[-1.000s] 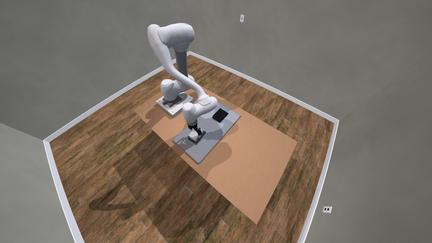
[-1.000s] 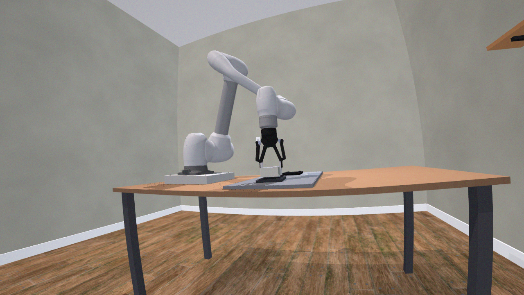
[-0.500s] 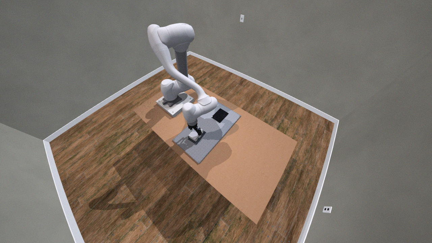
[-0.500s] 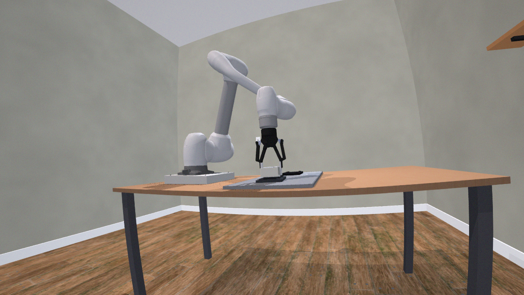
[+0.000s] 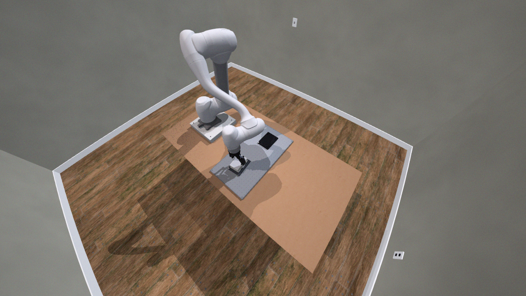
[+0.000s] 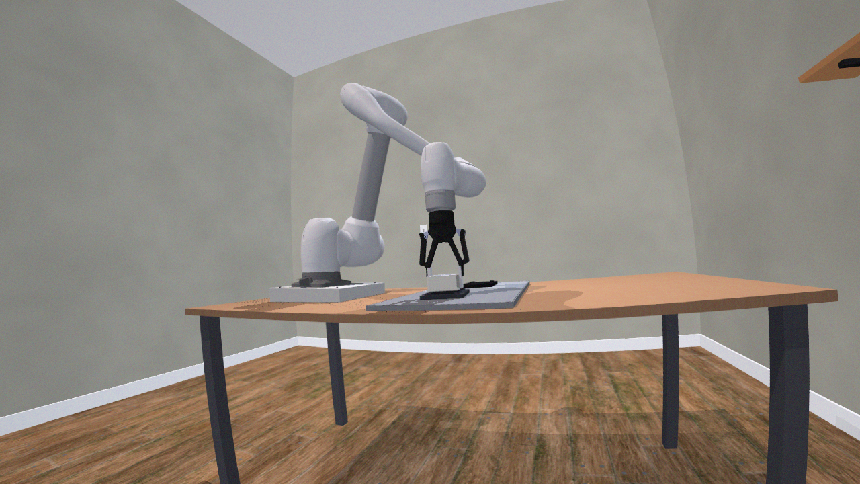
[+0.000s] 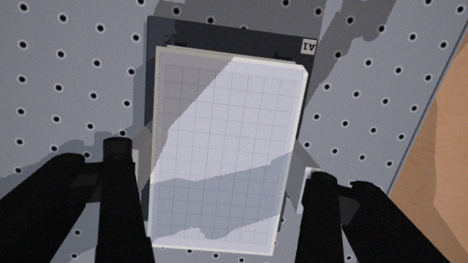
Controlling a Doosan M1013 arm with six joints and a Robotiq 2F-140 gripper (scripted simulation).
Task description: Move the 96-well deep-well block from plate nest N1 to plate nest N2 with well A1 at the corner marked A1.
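Right now the white 96-well deep-well block is 10 mm below my hand. Also, from my hand: white A1 label: 270 mm to the left, 60 mm behind, 40 mm below.
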